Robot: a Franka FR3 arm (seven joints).
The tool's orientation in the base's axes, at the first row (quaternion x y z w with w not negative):
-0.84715, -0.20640, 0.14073, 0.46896
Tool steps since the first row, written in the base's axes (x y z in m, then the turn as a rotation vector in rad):
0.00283, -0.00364, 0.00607, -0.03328, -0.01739, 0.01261
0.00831, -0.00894, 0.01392, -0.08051, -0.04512, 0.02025
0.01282, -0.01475, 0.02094, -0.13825, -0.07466, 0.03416
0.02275, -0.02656, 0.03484, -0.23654, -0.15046, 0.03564
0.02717, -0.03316, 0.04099, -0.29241, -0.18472, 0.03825
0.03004, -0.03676, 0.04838, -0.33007, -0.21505, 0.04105
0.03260, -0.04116, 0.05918, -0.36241, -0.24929, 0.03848
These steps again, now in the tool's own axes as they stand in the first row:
0.00045, -0.00283, -0.00706, -0.03807, -0.00974, -0.00499
0.00234, -0.00581, -0.01742, -0.09310, -0.01336, -0.00899
0.00318, -0.00806, -0.02730, -0.15849, -0.02377, -0.01304
0.00555, -0.01214, -0.04752, -0.28109, -0.01043, -0.02717
0.00597, -0.01329, -0.05750, -0.34661, -0.00854, -0.02962
0.00641, -0.01725, -0.06523, -0.39430, -0.00472, -0.03715
0.00605, -0.02381, -0.07520, -0.43899, 0.00669, -0.04705

